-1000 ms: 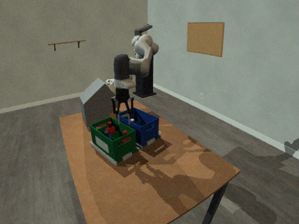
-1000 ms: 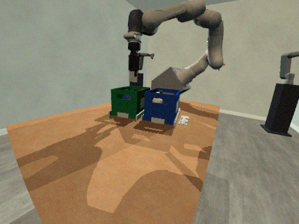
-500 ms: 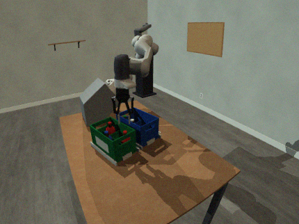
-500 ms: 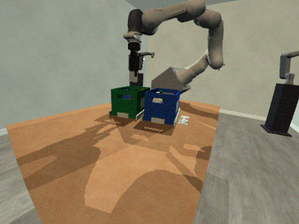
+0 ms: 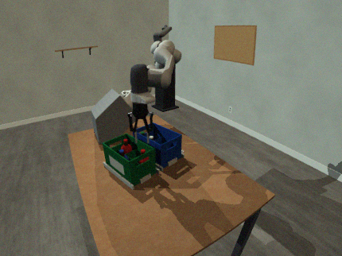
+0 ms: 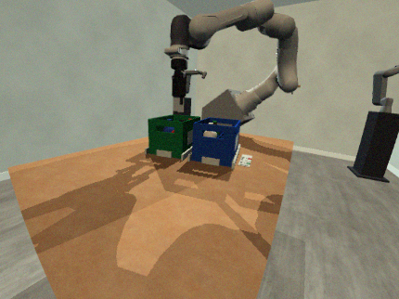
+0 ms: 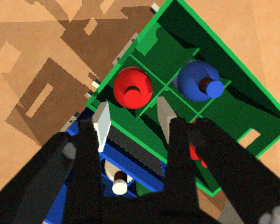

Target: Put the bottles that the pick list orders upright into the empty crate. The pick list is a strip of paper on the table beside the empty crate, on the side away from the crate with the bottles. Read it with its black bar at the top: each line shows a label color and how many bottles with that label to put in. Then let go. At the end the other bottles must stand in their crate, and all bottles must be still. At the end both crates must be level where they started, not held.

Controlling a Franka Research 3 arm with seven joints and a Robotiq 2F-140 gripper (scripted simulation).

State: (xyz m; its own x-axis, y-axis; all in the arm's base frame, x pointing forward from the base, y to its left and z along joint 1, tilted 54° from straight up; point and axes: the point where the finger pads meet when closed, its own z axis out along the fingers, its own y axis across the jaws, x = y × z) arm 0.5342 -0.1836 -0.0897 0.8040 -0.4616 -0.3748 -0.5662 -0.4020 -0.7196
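Now: the green crate 16 cm below my hand, 8 cm behind it and 6 cm to the right of it. The rest, counted from my hand: white bottle: 16 cm below, 13 cm to the left, 11 cm behind; blue crate: 17 cm to the left, 16 cm below, 12 cm behind; blue-capped bottle: 16 cm below, 10 cm to the right, 7 cm behind.
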